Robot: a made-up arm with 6 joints. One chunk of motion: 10 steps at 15 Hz.
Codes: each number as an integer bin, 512 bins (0 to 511) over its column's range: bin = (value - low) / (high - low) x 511, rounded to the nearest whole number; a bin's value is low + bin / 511 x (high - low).
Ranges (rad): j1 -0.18..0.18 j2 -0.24..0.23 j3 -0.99..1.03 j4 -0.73..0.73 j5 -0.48..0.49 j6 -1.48..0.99
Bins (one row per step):
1: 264 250 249 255 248 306
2: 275 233 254 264 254 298
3: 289 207 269 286 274 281
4: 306 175 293 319 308 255
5: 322 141 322 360 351 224
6: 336 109 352 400 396 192
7: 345 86 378 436 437 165
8: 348 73 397 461 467 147
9: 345 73 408 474 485 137
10: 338 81 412 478 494 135
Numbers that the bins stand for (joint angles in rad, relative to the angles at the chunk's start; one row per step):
1: 0.0060 -0.0101 -0.0057 -0.0014 -0.0092 -0.0009
2: 0.0137 -0.0257 0.0141 0.0243 0.0022 -0.0396
3: 0.0236 -0.0496 0.0734 0.0871 0.0401 -0.1217
4: 0.0356 -0.0790 0.1682 0.1814 0.1047 -0.2474
5: 0.0468 -0.1103 0.2829 0.2986 0.1863 -0.3973
6: 0.0567 -0.1397 0.4015 0.4129 0.2717 -0.5519
7: 0.0631 -0.1609 0.5042 0.5157 0.3495 -0.6824
8: 0.0652 -0.1729 0.5794 0.5871 0.4065 -0.7695
9: 0.0631 -0.1729 0.6228 0.6243 0.4406 -0.8178
10: 0.0581 -0.1655 0.6386 0.6357 0.4577 -0.8275

